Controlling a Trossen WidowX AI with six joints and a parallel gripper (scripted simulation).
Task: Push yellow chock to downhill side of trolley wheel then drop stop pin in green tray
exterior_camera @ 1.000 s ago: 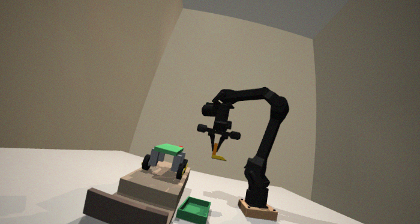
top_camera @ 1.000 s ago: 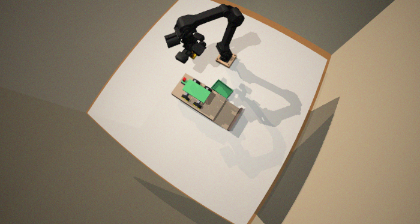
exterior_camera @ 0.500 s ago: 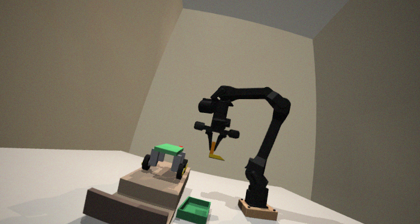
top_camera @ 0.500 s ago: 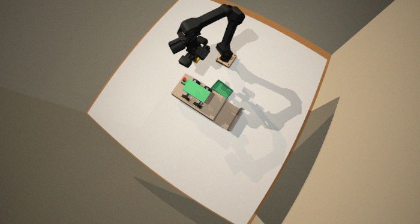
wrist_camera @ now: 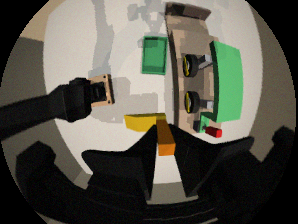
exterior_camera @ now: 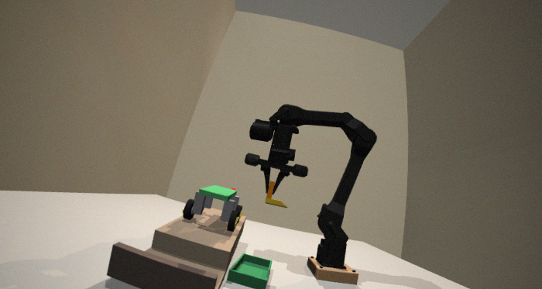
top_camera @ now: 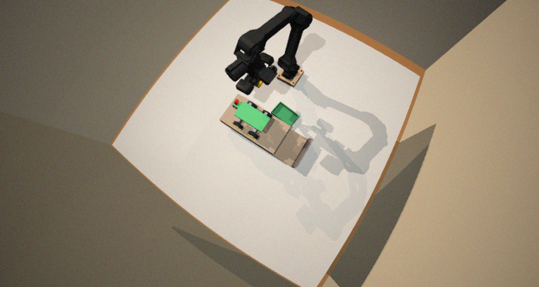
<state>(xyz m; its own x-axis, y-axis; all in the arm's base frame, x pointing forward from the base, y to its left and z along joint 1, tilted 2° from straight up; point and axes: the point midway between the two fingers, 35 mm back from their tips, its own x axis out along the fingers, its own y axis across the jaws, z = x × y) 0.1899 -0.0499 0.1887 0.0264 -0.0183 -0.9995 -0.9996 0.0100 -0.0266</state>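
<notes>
Now: gripper tip 110 mm short of the red-headed stop pin, 50 mm to the left of it and 50 mm above it. From my gripper tip the other things lie so: brown ramp: 130 mm ahead, 60 mm to the left, 130 mm below; then yellow chock: 20 mm behind, 10 mm below; then trolley: 130 mm ahead, 50 mm to the left, 60 mm below.
</notes>
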